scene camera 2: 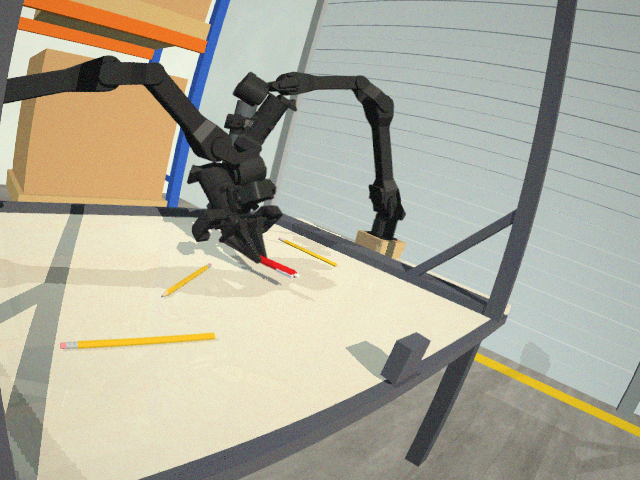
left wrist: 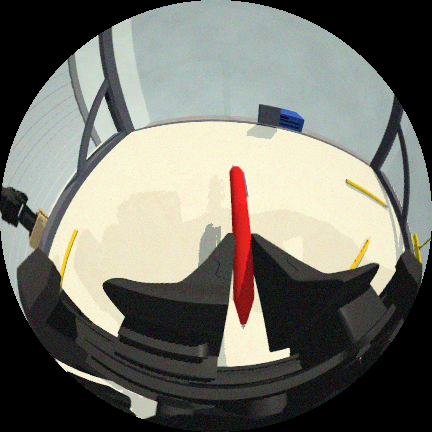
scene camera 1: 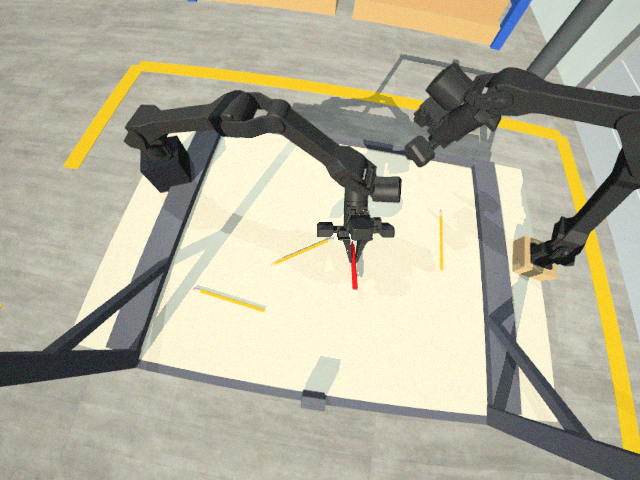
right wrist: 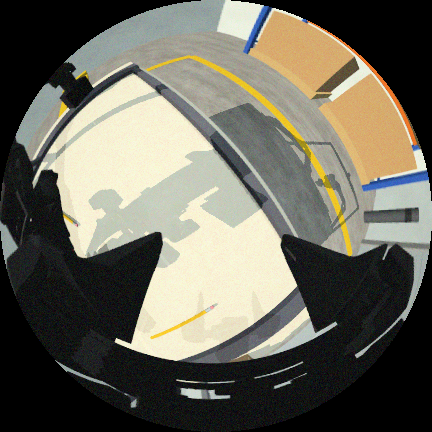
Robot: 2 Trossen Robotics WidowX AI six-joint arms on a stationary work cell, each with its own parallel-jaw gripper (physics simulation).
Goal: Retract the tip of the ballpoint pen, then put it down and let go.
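Seen in the pictures: left gripper, fingertip midpoint: [scene camera 2: 262, 261] [left wrist: 240, 238] [scene camera 1: 353, 262]; right gripper, fingertip midpoint: [right wrist: 224, 240]; left arm's base at its link origin: [scene camera 1: 159, 152]; right arm's base at its link origin: [scene camera 2: 382, 236] [left wrist: 33, 223] [scene camera 1: 540, 256].
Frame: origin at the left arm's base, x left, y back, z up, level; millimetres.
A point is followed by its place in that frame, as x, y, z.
The red ballpoint pen [scene camera 1: 354, 276] {-439, -417, -63} [scene camera 2: 278, 265] {-437, -414, -65} [left wrist: 239, 210] {-419, -424, -63} is held above the table by my left gripper [scene camera 1: 353, 258] {-403, -428, -72} [scene camera 2: 260, 259] {-403, -428, -72} [left wrist: 240, 238] {-403, -428, -72}, which is shut on it. In the left wrist view a small grey metal tip shows at the pen's tapered end, which points back between the fingers. The clip shows near the other end, which reaches out past the fingertips; the button there is too small to judge. My right gripper [right wrist: 224, 240] {-174, -667, 37} is open and empty, high over the back of the table and away from the pen.
On the pale table [scene camera 1: 413, 351] {-649, -512, -106} [scene camera 2: 310, 372] {-577, -196, -106} lie three yellow pencils: one [scene camera 1: 302, 251] {-332, -313, -100} [scene camera 2: 186, 280] {-336, -299, -101} left of the pen, one [scene camera 1: 230, 299] {-410, -109, -100} [scene camera 2: 144, 341] {-411, -103, -101} farther left, and one [scene camera 1: 441, 242] {-404, -701, -100} [scene camera 2: 308, 252] {-401, -700, -102} [right wrist: 182, 322] {-376, -712, -101} at the right in scene camera 1. Dark frame rails edge the table.
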